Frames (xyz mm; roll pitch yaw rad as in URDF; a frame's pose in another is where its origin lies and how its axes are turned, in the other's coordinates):
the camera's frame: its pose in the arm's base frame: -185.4 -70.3 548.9 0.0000 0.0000 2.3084
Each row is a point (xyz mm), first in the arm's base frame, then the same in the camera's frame.
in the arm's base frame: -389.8 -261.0 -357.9
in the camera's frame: -3.7 279.5 -906.8
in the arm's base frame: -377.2 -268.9 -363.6
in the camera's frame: -18.0 275.5 -912.5
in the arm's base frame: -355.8 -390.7 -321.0
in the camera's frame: -122.5 341.6 -869.9
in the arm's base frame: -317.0 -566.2 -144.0
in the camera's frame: -278.5 430.9 -692.9
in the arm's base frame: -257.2 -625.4 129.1
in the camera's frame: -362.5 426.5 -419.8
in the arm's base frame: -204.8 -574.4 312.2
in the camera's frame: -360.0 353.4 -236.7
